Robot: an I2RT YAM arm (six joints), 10 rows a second.
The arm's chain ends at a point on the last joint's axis. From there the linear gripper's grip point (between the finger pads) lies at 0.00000 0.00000 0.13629 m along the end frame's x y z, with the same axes.
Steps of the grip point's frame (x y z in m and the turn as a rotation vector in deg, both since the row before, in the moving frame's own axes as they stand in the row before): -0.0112, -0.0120, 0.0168, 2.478, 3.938, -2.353; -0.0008, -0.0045, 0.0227, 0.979, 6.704, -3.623; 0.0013, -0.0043, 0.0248, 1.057, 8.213, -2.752; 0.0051, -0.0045, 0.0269, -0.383, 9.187, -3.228; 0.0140, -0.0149, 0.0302, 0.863, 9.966, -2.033; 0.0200, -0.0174, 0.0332, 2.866, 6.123, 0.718; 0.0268, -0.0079, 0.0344, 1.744, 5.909, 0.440; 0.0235, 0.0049, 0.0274, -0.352, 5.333, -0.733
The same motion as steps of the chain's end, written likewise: -0.0204, -0.0059, 0.0172, 2.478, 3.938, -2.353; -0.0166, -0.0017, 0.0237, 0.979, 6.704, -3.623; -0.0181, -0.0013, 0.0262, 1.057, 8.213, -2.752; -0.0167, -0.0048, 0.0287, -0.383, 9.187, -3.228; -0.0095, -0.0124, 0.0323, 0.863, 9.966, -2.033; 0.0054, -0.0107, 0.0341, 2.866, 6.123, 0.718; 0.0128, -0.0038, 0.0352, 1.744, 5.909, 0.440; 0.0108, 0.0041, 0.0280, -0.352, 5.333, -0.733
